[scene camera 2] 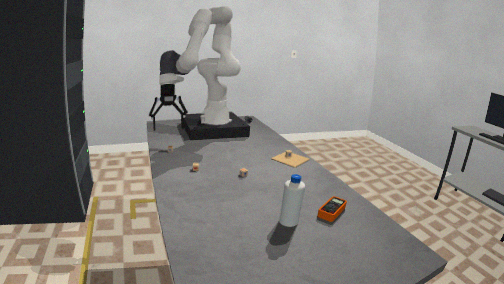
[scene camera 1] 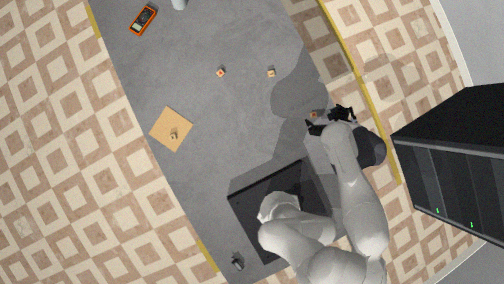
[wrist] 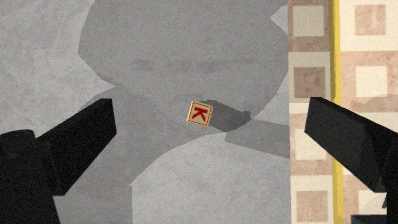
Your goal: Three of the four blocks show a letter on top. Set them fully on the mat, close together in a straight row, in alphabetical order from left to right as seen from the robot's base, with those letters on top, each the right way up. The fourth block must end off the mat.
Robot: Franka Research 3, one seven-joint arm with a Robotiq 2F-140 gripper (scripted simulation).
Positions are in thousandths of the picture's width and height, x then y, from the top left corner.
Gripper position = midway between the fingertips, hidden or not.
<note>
In view: my gripper (wrist: 529,516) and a tan mat (scene camera 1: 336,431).
The wrist view does not show the tan mat: it is out of frame.
</note>
